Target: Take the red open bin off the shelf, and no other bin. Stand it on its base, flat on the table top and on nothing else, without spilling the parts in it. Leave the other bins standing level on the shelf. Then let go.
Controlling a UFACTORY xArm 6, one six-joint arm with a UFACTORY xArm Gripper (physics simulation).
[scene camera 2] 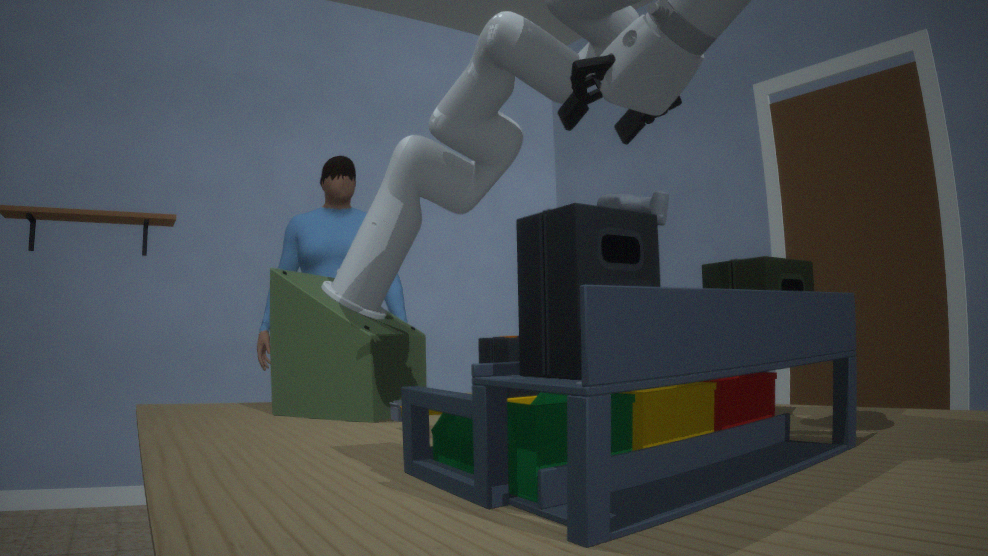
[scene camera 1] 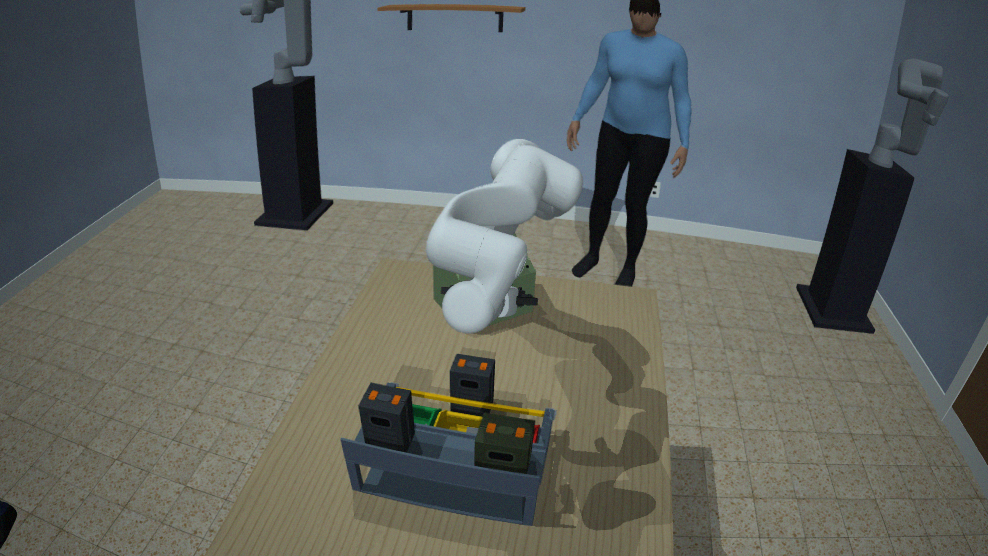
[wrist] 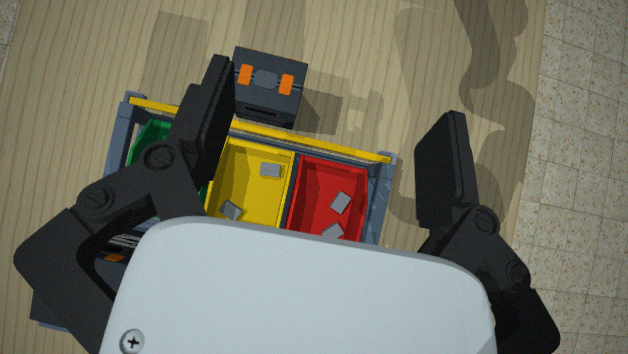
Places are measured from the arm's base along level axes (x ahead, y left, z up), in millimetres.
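Pixels of known places: gripper, between the fingertips: (scene camera 2: 592,129) (wrist: 336,105); arm's base, origin of its link: (scene camera 2: 352,302).
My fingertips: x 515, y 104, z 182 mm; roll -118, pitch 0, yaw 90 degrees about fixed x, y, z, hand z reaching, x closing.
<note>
Ahead of a thing's pixels: the offset from my fingertips to its top centre. "spot": to the spot under its first point. Level surfaces: height alone.
The red open bin @(dx +83, dy +58, dz -293 mm) (scene camera 1: 536,433) (scene camera 2: 746,401) (wrist: 320,182) sits at one end of the blue-grey shelf (scene camera 1: 414,456) (scene camera 2: 589,463) (wrist: 120,140); grey parts lie in it. The yellow bin @(dx +80, dy -54, dz -293 mm) (scene camera 1: 459,421) (scene camera 2: 673,414) (wrist: 247,185) stands beside it, with grey parts inside. A green bin @(dx +76, dy -166, dz -293 mm) (scene camera 1: 424,415) (scene camera 2: 535,428) (wrist: 150,132) is at the other end, partly covered by a finger in the wrist view. My gripper (scene camera 2: 598,123) (wrist: 336,105) is open and empty, high above the shelf and apart from the bins. In scene camera 1 the arm hides much of it.
A dark case @(dx -74, dy -55, dz -242 mm) (scene camera 1: 471,383) (wrist: 270,95) stands on the table @(dz -373 mm) (scene camera 1: 386,331) by the shelf's yellow rail @(spot: dx -19, dy -35, dz -309 mm) (scene camera 1: 476,403) (wrist: 310,141). Another dark case @(dx +172, dy -174, dz -150 mm) (scene camera 1: 385,418) (scene camera 2: 552,297) and an olive case @(dx +182, dy +57, dz -177 mm) (scene camera 1: 502,446) (scene camera 2: 766,273) stand on the shelf's upper deck. A person (scene camera 1: 642,89) stands beyond the table.
</note>
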